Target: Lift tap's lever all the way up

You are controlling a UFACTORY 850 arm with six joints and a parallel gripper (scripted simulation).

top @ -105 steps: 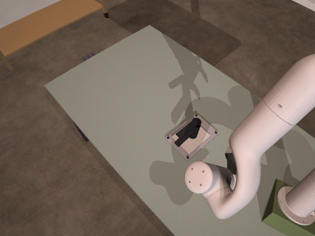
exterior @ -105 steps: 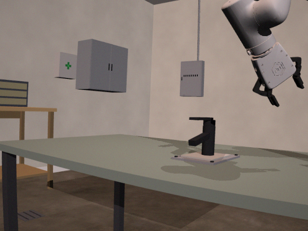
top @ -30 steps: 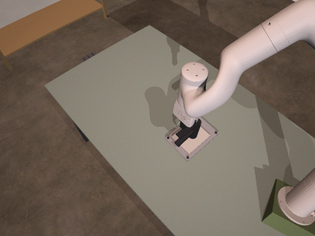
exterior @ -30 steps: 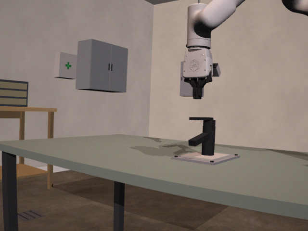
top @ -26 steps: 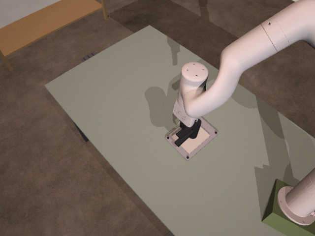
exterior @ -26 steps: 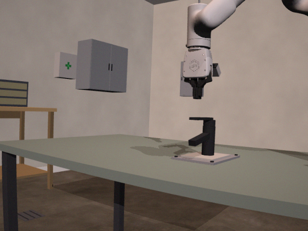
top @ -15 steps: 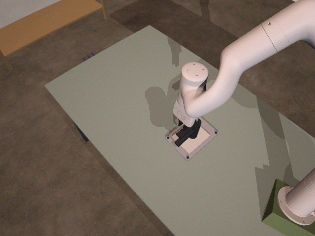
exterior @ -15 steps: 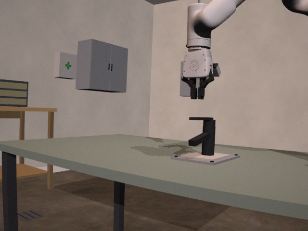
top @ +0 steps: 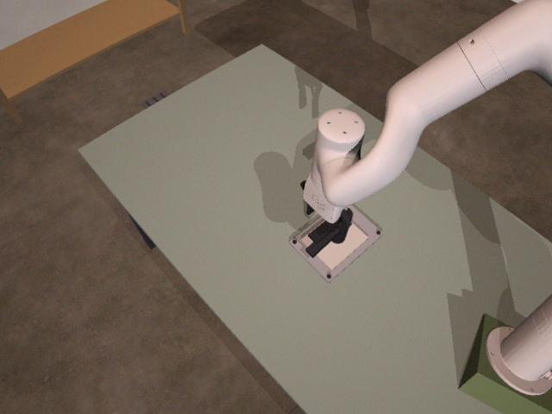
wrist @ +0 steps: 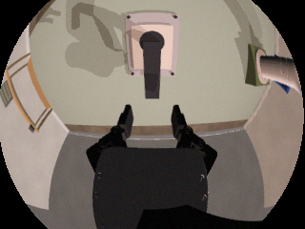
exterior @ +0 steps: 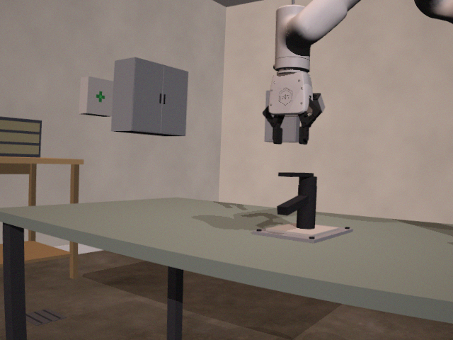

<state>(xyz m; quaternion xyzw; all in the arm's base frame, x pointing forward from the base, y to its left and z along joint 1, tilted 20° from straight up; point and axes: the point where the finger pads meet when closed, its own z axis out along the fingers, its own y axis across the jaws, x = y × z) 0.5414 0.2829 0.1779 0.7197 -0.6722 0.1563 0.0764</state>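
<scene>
Right now my hand is 10 cm above the lever and 7 cm to the left of it. Also, from my hand: plate (23 cm below, 10 cm to the right, 1 cm ahead).
</scene>
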